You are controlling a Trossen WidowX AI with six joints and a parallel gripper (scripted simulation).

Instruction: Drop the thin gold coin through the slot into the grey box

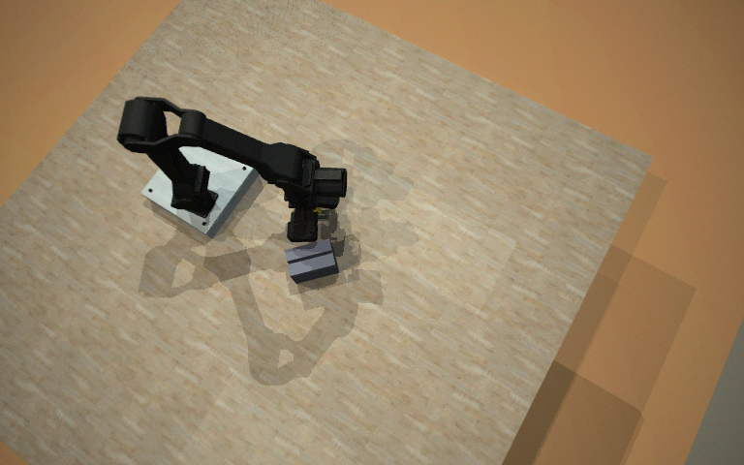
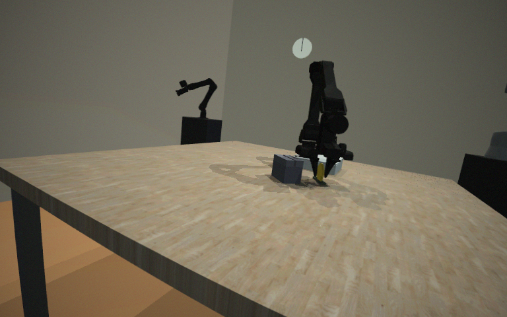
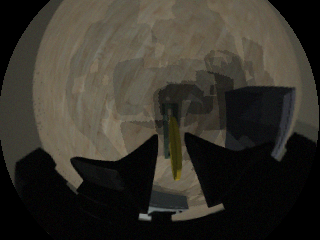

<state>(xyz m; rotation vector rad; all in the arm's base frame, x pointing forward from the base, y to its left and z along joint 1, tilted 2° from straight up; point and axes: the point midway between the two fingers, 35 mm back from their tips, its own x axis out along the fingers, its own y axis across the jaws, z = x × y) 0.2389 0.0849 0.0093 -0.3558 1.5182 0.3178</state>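
My gripper tip is now 2 cm below the coin.
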